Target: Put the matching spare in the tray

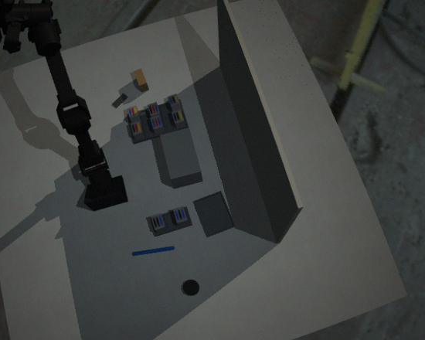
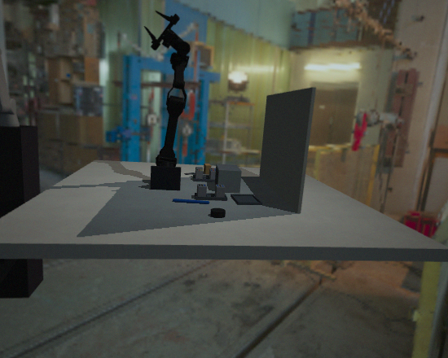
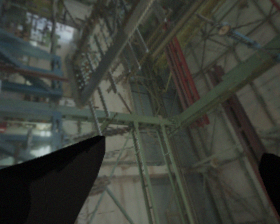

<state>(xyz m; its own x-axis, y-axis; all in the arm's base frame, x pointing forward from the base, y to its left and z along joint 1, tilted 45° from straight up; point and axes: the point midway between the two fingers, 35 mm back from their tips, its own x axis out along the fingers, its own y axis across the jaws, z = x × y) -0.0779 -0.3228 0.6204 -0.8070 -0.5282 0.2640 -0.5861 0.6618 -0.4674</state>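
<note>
The grey spare lies 41 cm ahead of my gripper tip, 4 cm to the left of it and 69 cm below it. From my gripper tip the other things lie so: tall dark panel (61 cm ahead, 19 cm to the right, 51 cm below); brown block (32 cm ahead, 18 cm to the left, 71 cm below); grey box (38 cm ahead, 17 cm to the right, 69 cm below).
</note>
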